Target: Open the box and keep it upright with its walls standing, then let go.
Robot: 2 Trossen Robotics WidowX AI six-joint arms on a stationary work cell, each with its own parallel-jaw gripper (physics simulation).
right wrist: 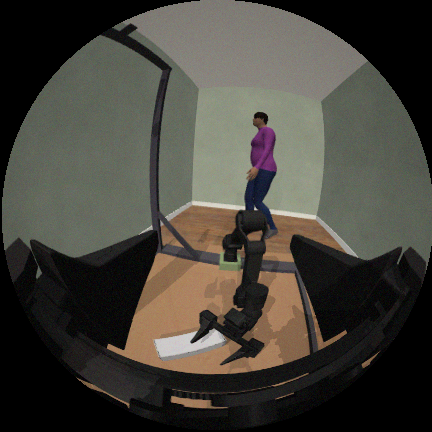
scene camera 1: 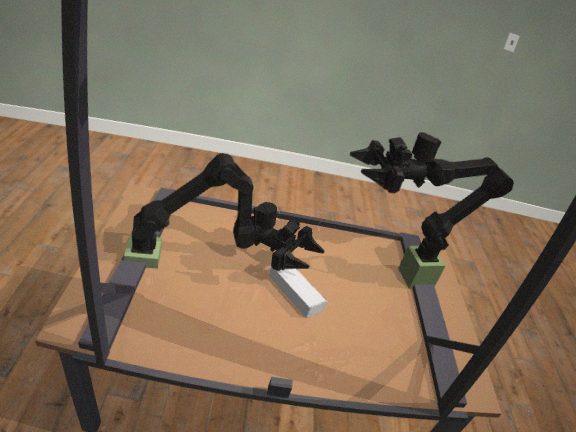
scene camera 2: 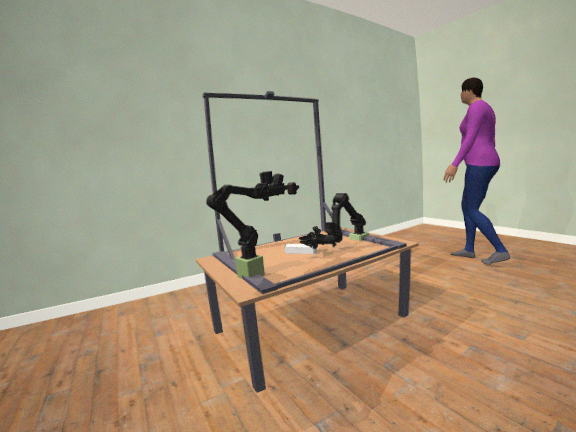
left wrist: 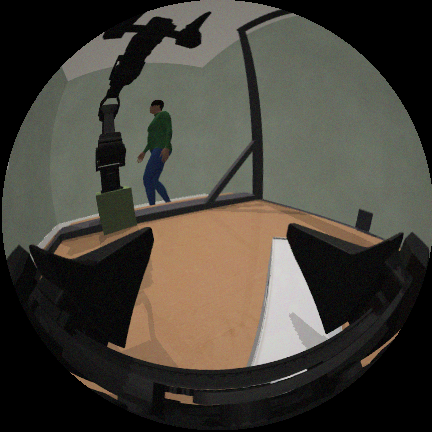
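Seen in the pictures: left gripper, between the fingertips: [right wrist: 204, 353] [scene camera 1: 316, 259] [scene camera 2: 299, 240] [left wrist: 221, 232]; right gripper, between the fingertips: [right wrist: 227, 240] [scene camera 1: 355, 162]; left arm's base, origin of its link: [right wrist: 229, 257] [scene camera 1: 143, 246] [scene camera 2: 359, 233]; right arm's base, origin of its link: [scene camera 1: 426, 255] [scene camera 2: 248, 257] [left wrist: 110, 189].
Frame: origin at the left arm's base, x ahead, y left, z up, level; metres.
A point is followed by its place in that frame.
A long, low white box [scene camera 1: 299, 291] @(x 0.458, y -0.147, z 0.005 m) [scene camera 2: 296, 249] @(x 0.495, y -0.111, z -0.013 m) [left wrist: 286, 292] @(x 0.470, y -0.097, z 0.004 m) [right wrist: 175, 346] @(x 0.485, y -0.143, z 0.004 m) lies flat on the table. It looks closed, with no raised flaps or walls visible. My left gripper [scene camera 1: 316, 258] @(x 0.511, y -0.063, z 0.058 m) [scene camera 2: 303, 241] @(x 0.511, y -0.063, z 0.058 m) [left wrist: 221, 232] @(x 0.511, y -0.063, z 0.058 m) [right wrist: 204, 353] @(x 0.511, y -0.063, z 0.058 m) is open and empty, low over the box's upper-left end in scene camera 1. One finger covers part of the box in the left wrist view. Whether that finger touches it, I cannot tell. My right gripper [scene camera 1: 356, 162] @(x 0.544, y -0.044, z 0.379 m) [scene camera 2: 297, 188] @(x 0.544, y -0.044, z 0.379 m) is open and empty, raised high and well away from the box.
The wooden table [scene camera 1: 210, 340] @(x 0.213, y -0.304, z -0.039 m) [scene camera 2: 280, 262] @(x 0.665, y -0.061, z -0.039 m) is bordered by dark rails. Dark frame posts [scene camera 1: 77, 150] @(x -0.042, y -0.404, z 0.525 m) [scene camera 2: 210, 145] @(x 0.804, y -0.502, z 0.668 m) rise at its corners. A small dark block [scene camera 1: 280, 386] @(x 0.370, y -0.471, z 0.015 m) sits on the near rail in scene camera 1. A person [scene camera 2: 480, 135] [right wrist: 263, 150] stands beyond the table.
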